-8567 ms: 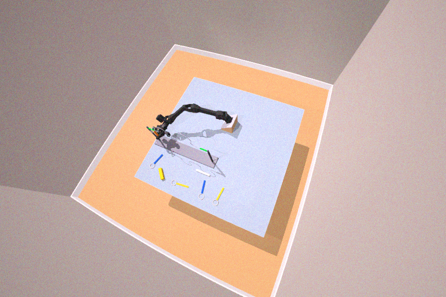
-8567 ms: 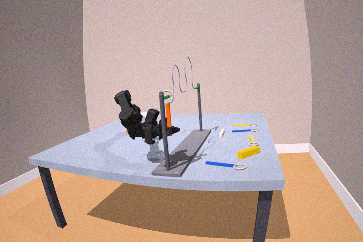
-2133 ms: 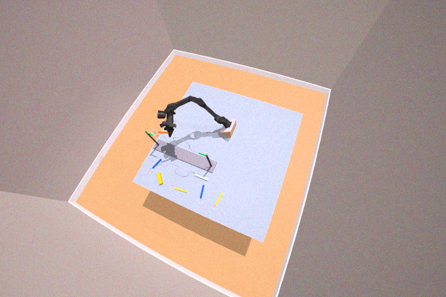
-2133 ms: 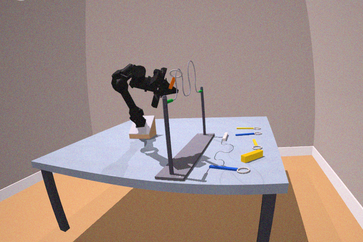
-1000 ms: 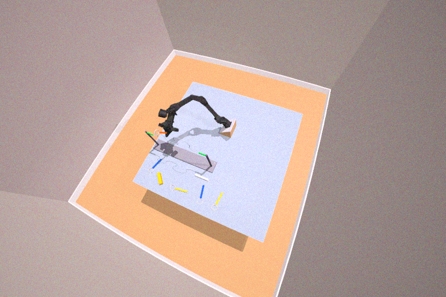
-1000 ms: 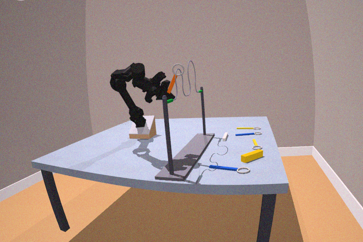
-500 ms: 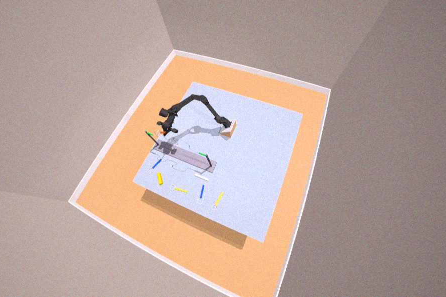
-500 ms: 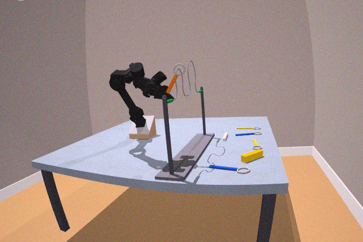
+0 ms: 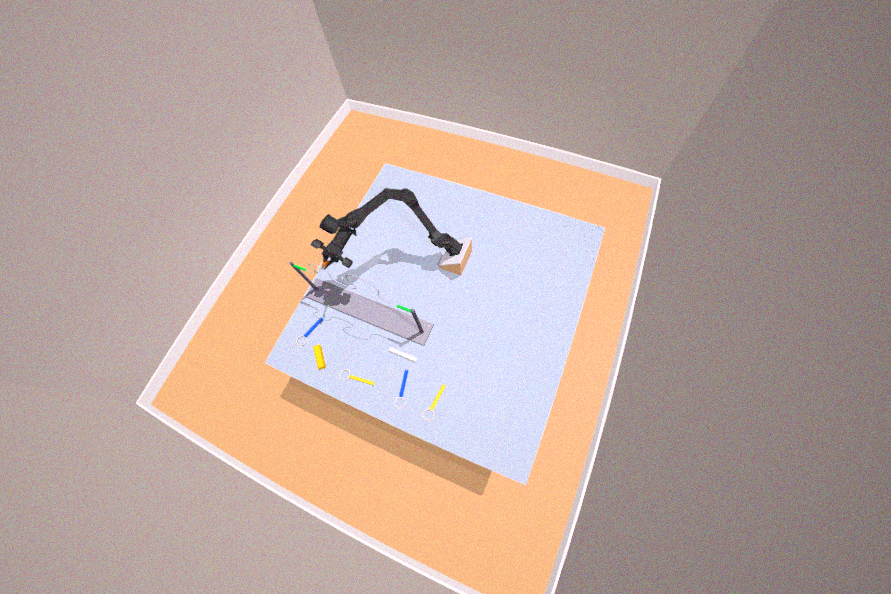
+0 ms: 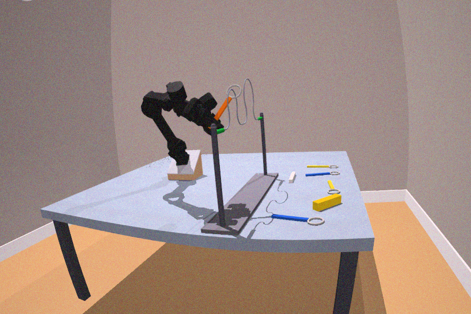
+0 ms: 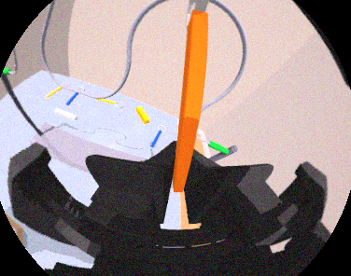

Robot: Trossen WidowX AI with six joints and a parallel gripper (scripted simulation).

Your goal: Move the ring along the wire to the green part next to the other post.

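Now: gripper tip 80 mm below the ring with orange handle, 40 mm to the right of it and 10 mm short of it. The rest, counted from my gripper tip: yellow block 320 mm ahead, 260 mm below, 30 mm to the left; then ring with blue handle 270 mm below, 240 mm ahead, 90 mm to the right; then white bar 400 mm to the left, 270 mm below, 190 mm ahead.
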